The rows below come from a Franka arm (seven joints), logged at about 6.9 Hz.
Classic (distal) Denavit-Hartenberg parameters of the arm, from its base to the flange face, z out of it. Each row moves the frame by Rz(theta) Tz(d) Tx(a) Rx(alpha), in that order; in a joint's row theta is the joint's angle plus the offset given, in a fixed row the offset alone. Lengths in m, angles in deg.
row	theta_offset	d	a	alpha
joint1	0	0.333	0	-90
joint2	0	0	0	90
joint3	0	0.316	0.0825	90
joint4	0	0	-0.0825	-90
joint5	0	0.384	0	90
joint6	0	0	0.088	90
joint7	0	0.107	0	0
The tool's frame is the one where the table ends.
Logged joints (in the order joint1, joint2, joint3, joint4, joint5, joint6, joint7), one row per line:
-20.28 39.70 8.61 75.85 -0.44 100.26 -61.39
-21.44 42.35 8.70 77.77 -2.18 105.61 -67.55
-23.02 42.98 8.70 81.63 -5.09 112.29 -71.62
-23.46 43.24 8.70 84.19 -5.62 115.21 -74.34
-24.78 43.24 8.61 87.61 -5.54 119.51 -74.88
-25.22 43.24 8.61 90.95 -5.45 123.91 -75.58
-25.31 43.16 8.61 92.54 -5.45 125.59 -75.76
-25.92 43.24 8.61 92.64 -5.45 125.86 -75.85
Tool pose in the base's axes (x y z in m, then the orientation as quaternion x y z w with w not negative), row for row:
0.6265 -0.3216 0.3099 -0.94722 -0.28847 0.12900 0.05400
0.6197 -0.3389 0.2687 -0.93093 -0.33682 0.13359 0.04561
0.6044 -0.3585 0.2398 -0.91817 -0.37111 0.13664 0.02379
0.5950 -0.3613 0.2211 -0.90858 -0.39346 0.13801 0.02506
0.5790 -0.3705 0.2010 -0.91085 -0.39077 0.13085 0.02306
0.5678 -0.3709 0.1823 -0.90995 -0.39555 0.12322 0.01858
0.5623 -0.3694 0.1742 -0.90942 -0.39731 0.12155 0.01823
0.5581 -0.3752 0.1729 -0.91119 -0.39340 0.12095 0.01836
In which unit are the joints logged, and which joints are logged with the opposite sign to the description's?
The joints are logged in degrees. Opposite sign: joint3, joint4.
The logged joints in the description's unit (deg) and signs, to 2 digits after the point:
-20.28 39.70 -8.61 -75.85 -0.44 100.26 -61.39
-21.44 42.35 -8.70 -77.77 -2.18 105.61 -67.55
-23.02 42.98 -8.70 -81.63 -5.09 112.29 -71.62
-23.46 43.24 -8.70 -84.19 -5.62 115.21 -74.34
-24.78 43.24 -8.61 -87.61 -5.54 119.51 -74.88
-25.22 43.24 -8.61 -90.95 -5.45 123.91 -75.58
-25.31 43.16 -8.61 -92.54 -5.45 125.59 -75.76
-25.92 43.24 -8.61 -92.64 -5.45 125.86 -75.85

